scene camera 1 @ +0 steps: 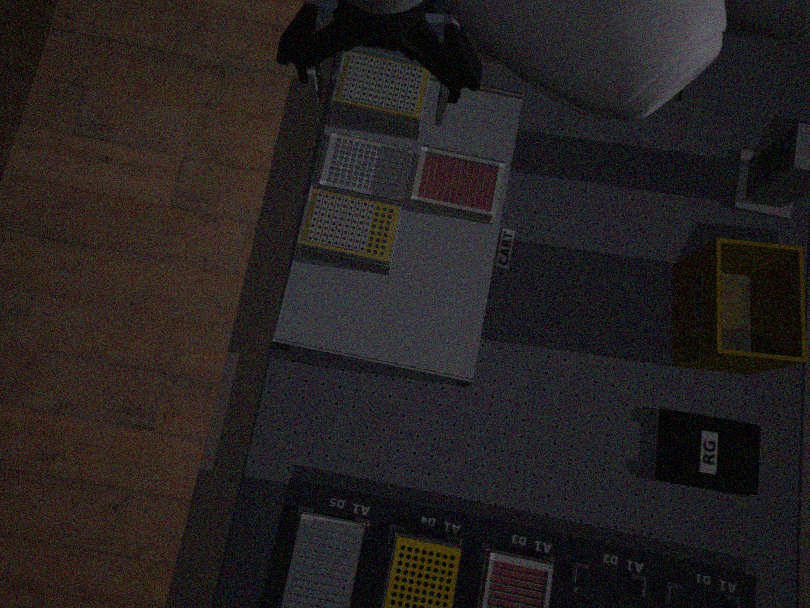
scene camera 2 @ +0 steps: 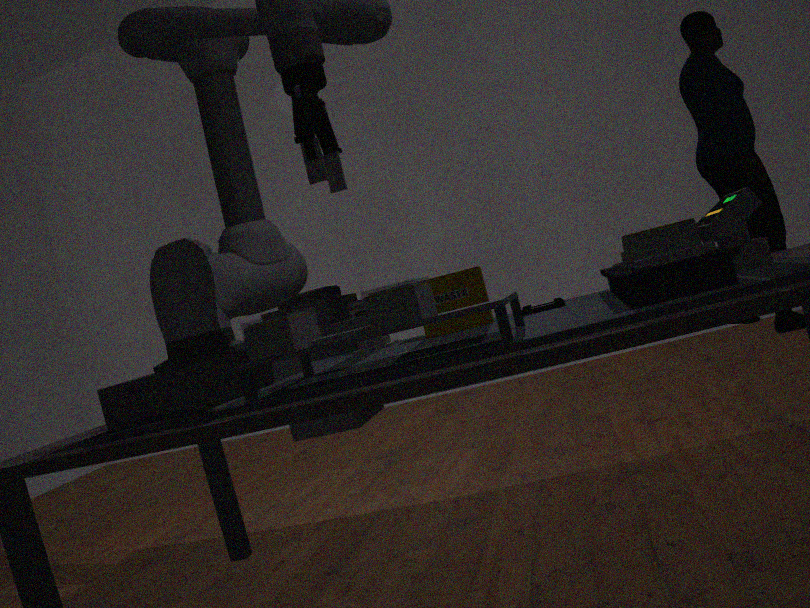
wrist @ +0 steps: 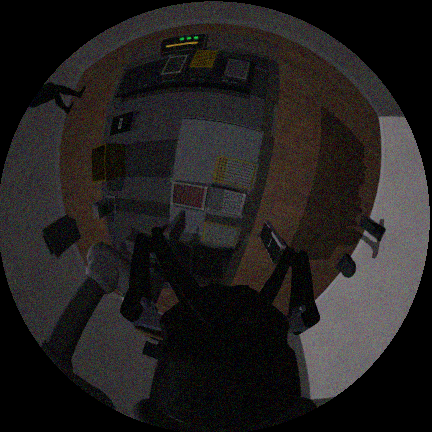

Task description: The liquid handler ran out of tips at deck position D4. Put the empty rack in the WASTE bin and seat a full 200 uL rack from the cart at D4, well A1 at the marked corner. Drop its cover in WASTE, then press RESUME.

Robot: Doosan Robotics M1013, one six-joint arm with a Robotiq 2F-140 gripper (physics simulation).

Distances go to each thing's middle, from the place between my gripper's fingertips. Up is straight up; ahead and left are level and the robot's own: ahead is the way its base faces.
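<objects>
Black block marked RG (scene camera 1: 694, 450): far ahead of my hand, far to the left of it, far below it.
</objects>
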